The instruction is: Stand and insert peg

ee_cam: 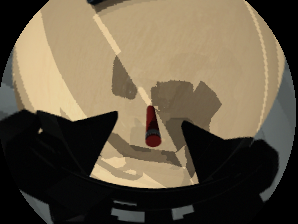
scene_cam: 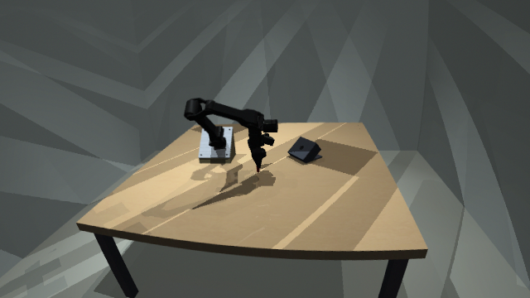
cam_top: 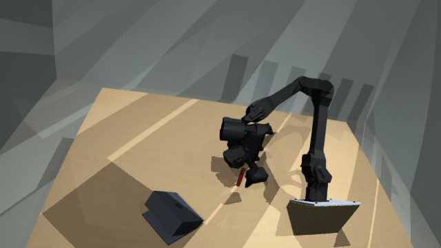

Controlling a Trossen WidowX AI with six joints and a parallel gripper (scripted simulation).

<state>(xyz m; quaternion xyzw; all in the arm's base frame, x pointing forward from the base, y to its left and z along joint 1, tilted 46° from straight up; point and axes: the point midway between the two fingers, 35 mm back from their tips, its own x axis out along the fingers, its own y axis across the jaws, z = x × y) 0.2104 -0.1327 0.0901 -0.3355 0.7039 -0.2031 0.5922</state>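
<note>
Right now the sloped panel is 23 cm ahead of my gripper tip and 15 cm to the left of it. The rest, counted from my gripper tip: red peg: 2 cm above.
</note>
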